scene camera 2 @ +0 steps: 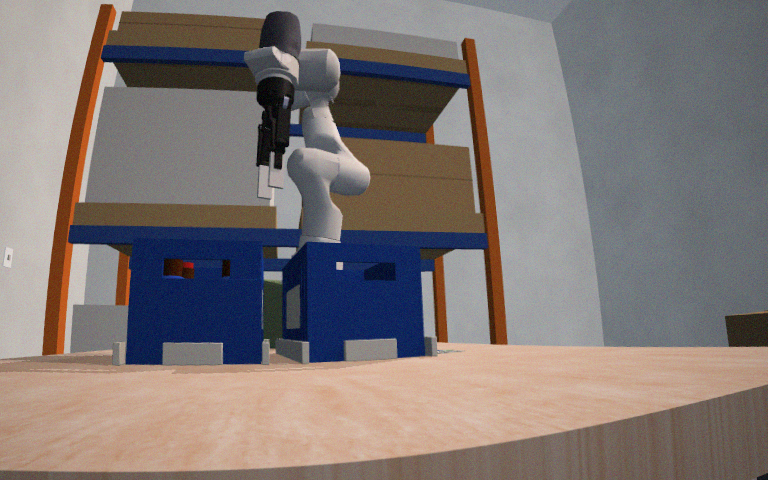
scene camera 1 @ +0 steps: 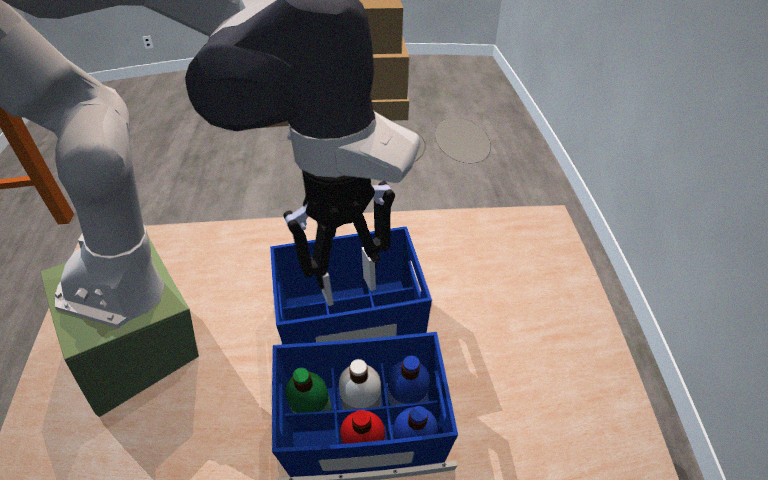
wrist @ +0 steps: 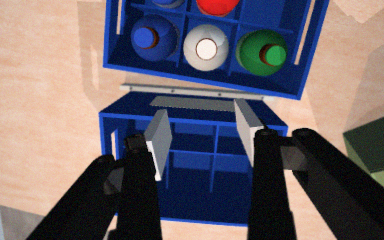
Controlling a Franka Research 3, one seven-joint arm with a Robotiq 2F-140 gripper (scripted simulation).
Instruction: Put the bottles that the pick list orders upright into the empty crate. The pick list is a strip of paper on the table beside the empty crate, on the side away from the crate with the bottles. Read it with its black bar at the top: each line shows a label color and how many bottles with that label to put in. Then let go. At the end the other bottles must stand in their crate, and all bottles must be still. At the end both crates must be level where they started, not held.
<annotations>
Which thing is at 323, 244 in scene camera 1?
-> My gripper.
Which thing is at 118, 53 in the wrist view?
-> A blue crate.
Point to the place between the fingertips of my gripper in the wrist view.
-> At 202, 119
</annotations>
